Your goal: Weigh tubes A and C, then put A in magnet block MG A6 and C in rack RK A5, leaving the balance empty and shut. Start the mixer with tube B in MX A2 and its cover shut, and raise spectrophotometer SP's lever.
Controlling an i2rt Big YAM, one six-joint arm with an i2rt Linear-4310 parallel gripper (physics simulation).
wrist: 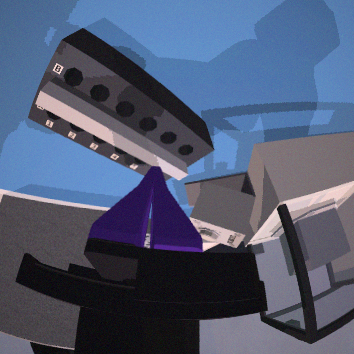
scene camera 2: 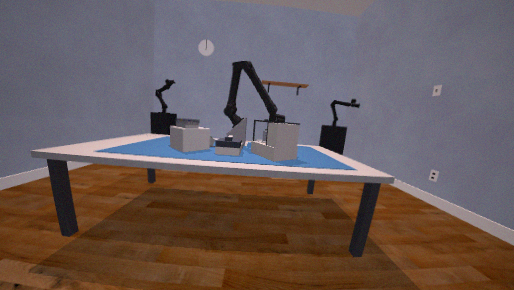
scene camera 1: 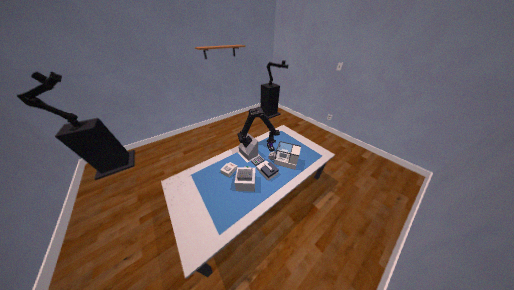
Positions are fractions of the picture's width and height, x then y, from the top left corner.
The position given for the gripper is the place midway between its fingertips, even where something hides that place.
In view: the gripper (wrist: 0.44, 0.48), a balance (wrist: 0.83, 0.65) and a balance PRINT button panel (wrist: 0.63, 0.58).
